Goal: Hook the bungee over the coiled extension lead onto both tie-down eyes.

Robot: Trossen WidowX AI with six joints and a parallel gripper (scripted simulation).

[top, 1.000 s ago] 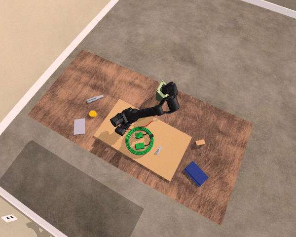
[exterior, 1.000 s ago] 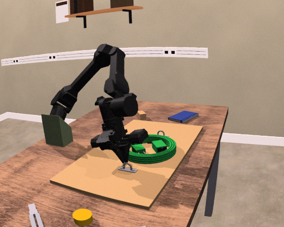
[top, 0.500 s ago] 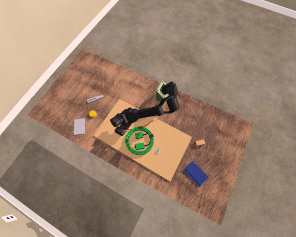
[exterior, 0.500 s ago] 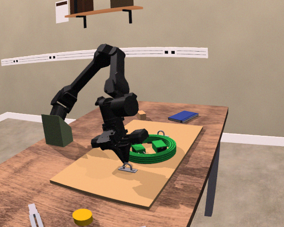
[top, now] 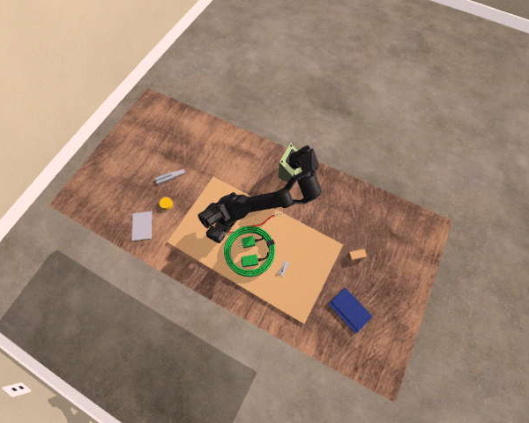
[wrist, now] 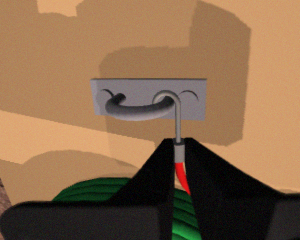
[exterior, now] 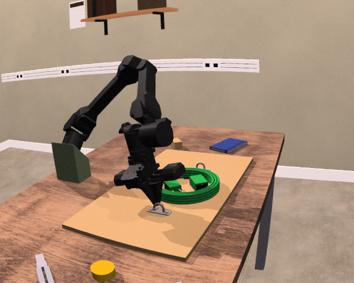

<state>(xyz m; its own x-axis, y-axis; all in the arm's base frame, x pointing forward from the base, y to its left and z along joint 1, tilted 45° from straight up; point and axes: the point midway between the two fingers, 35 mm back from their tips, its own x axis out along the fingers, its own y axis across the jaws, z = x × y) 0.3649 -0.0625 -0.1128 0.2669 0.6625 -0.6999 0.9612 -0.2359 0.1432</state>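
Right now my hand is 4 cm short of the extension lead, 12 cm to the right of it and 2 cm above it. From my hand the other things lie so: yellow disc (1 cm ahead, 29 cm to the right, 4 cm below); grey tool (12 cm behind, 34 cm to the right, 5 cm below); grey plate (14 cm ahead, 33 cm to the right, 5 cm below).
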